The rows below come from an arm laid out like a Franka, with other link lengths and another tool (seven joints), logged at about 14 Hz.
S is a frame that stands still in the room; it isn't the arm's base.
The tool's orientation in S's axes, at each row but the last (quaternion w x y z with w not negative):
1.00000 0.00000 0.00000 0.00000
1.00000 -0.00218 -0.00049 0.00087
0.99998 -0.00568 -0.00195 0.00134
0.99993 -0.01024 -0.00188 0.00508
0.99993 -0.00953 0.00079 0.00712
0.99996 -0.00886 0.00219 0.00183
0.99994 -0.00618 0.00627 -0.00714
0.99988 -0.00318 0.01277 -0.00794
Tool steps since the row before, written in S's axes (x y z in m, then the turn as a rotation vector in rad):
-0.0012 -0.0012 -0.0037 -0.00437 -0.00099 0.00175
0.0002 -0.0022 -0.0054 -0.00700 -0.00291 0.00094
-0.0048 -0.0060 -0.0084 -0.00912 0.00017 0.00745
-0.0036 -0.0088 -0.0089 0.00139 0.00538 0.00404
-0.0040 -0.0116 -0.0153 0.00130 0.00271 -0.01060
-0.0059 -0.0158 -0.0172 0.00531 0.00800 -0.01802
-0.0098 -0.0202 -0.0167 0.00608 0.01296 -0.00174
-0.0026 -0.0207 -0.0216 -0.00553 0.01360 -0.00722
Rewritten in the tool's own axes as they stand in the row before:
-0.0012 -0.0012 -0.0037 -0.00437 -0.00099 0.00175
0.0002 -0.0022 -0.0054 -0.00700 -0.00290 0.00093
-0.0048 -0.0059 -0.0084 -0.00909 0.00011 0.00749
-0.0037 -0.0086 -0.0091 0.00146 0.00528 0.00414
-0.0041 -0.0112 -0.0155 0.00136 0.00289 -0.01054
-0.0059 -0.0155 -0.0175 0.00542 0.00830 -0.01785
-0.0093 -0.0201 -0.0171 0.00591 0.01307 -0.00150
-0.0017 -0.0206 -0.0218 -0.00556 0.01356 -0.00728

